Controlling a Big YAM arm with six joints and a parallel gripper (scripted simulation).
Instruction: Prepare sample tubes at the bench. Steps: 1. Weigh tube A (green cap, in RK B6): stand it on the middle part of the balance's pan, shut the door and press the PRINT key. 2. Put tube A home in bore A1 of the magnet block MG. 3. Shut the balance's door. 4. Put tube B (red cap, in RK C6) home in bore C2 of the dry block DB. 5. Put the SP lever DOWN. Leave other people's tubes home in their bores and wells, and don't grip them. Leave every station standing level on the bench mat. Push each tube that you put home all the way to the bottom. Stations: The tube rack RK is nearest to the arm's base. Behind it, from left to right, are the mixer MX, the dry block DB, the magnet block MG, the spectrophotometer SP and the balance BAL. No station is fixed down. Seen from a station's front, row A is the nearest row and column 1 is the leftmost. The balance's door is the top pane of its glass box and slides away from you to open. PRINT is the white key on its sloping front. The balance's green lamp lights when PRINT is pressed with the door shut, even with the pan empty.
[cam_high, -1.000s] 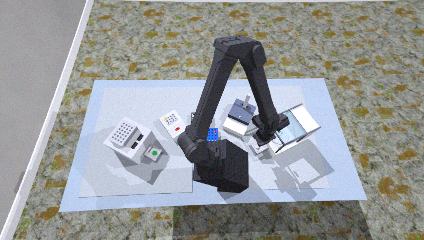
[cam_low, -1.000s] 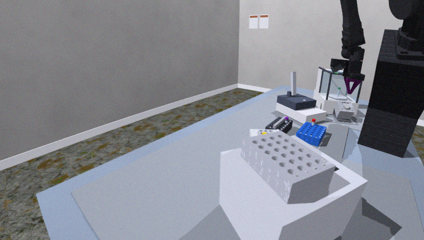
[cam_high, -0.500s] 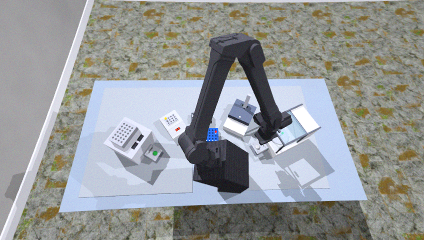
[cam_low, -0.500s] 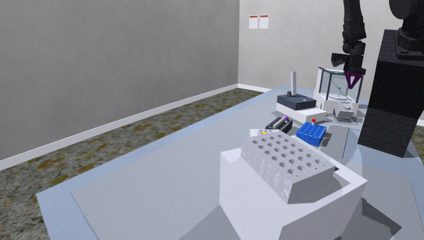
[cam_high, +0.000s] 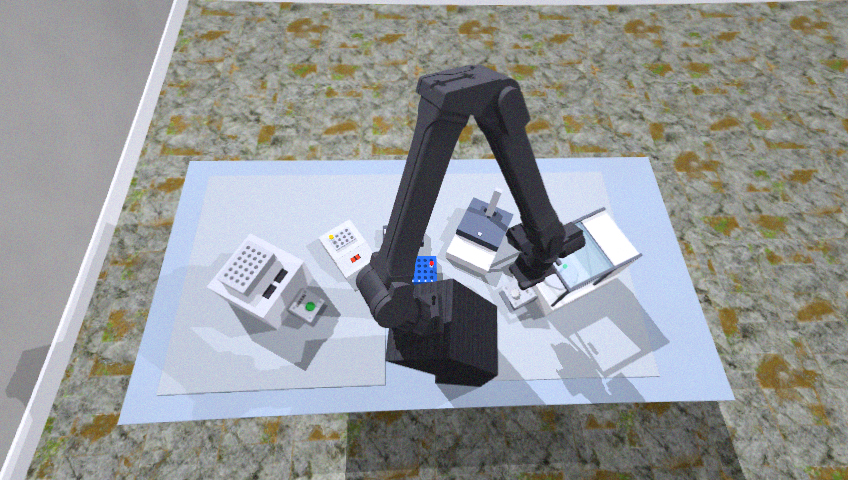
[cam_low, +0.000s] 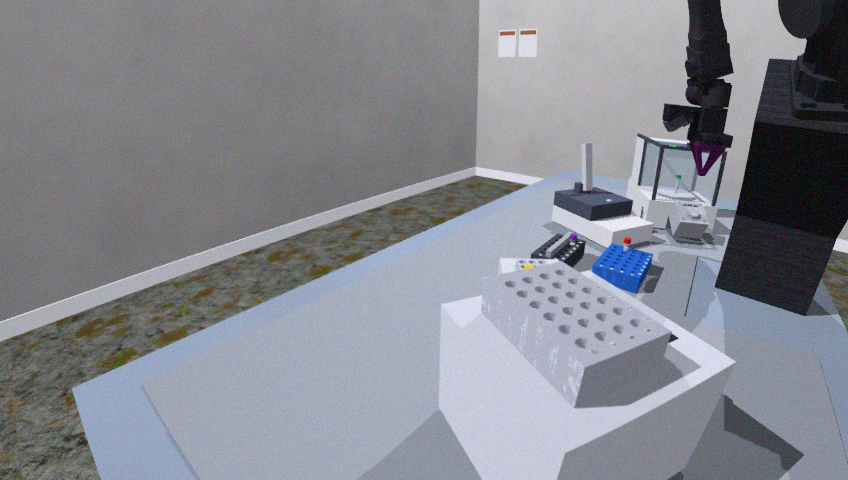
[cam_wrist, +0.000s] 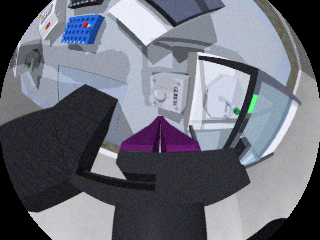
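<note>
The balance door lies 5 cm ahead of my hand, 11 cm to the right of it and 4 cm above it. Also, from my hand: white print key (10 cm below); SP lever (26 cm ahead, 5 cm to the left, 3 cm below); round pan (6 cm ahead, 14 cm to the right, 9 cm below).
</note>
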